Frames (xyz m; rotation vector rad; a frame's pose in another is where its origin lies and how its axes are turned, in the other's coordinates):
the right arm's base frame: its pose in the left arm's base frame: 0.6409 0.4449 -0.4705 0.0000 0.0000 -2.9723
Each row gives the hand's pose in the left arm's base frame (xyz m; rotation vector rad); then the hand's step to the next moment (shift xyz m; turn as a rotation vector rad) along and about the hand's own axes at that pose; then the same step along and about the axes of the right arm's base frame.
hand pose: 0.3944 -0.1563 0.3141 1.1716 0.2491 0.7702
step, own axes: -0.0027 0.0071 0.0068 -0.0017 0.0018 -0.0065
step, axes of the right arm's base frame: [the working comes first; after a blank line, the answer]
step, axes of the left arm's base frame: -0.0011 -0.0055 0.0085 -0.0056 0.0040 -0.0013

0.0020 0.0053 0.0085 0.0048 -0.0048 -0.0013
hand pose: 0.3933 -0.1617 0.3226 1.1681 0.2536 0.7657
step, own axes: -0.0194 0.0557 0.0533 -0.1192 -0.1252 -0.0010
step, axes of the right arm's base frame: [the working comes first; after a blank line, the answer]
step, axes of the left arm's base frame: -0.0073 -0.0419 0.0672 -0.0359 -0.1000 -0.1364

0.0143 0.0400 0.0672 0.0523 0.0925 -0.1364
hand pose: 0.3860 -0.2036 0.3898 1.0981 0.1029 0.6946
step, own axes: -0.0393 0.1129 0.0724 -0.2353 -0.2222 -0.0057
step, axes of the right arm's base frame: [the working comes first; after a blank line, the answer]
step, axes of the left arm's base frame: -0.0540 -0.0484 0.1195 -0.0840 -0.1877 -0.2499

0.0614 0.0386 0.1195 0.1145 0.1709 -0.2499
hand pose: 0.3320 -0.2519 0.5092 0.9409 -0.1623 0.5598
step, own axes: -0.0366 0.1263 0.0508 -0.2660 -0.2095 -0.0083
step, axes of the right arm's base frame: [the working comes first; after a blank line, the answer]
step, axes of the left arm's base frame: -0.0914 0.0033 0.1073 -0.1169 -0.1916 -0.2536

0.0896 -0.0186 0.1073 0.1476 0.1691 -0.2536
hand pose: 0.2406 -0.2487 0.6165 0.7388 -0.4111 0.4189
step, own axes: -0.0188 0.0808 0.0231 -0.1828 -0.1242 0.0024
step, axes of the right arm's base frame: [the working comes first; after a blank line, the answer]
step, axes of the left arm's base frame: -0.0611 0.0332 0.0509 -0.0919 -0.1243 -0.1579

0.0546 -0.0430 0.0509 0.1116 0.1070 -0.1579
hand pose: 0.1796 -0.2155 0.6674 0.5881 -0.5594 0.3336
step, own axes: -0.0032 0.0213 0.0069 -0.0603 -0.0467 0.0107
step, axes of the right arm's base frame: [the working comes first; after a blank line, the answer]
step, axes of the left arm's base frame: -0.0148 0.0121 0.0120 -0.0317 -0.0515 -0.0477

0.0126 -0.0145 0.0120 0.0399 0.0454 -0.0477
